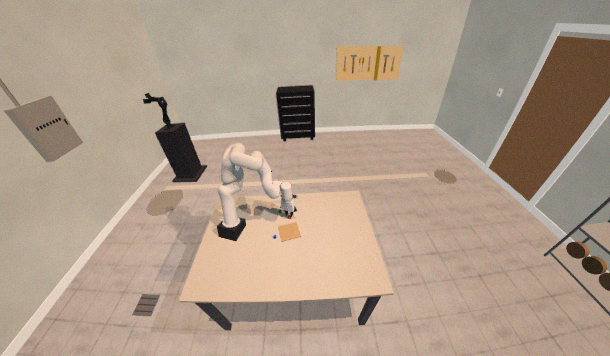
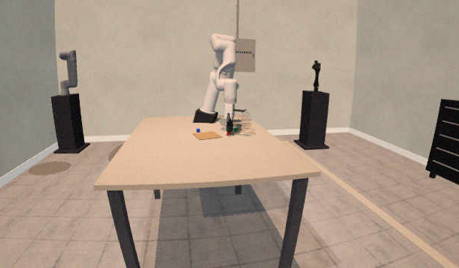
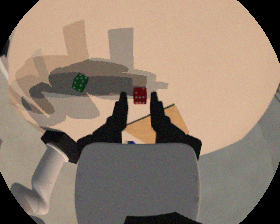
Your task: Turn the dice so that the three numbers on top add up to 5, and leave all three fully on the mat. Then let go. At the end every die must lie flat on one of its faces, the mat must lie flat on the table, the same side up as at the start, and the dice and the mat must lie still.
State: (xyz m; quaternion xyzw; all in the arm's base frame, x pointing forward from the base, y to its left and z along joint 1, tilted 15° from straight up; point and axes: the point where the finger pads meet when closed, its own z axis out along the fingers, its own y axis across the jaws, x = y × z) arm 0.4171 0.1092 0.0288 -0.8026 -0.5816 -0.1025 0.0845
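Right now my hand is 40 mm above the red die and 10 mm to the left of it. From my hand the other things lie so: green die (80 mm behind, 50 mm to the left, 40 mm below); then blue die (190 mm to the right, 90 mm behind, 40 mm below); then brown mat (140 mm to the right, 40 mm below, 10 mm ahead).
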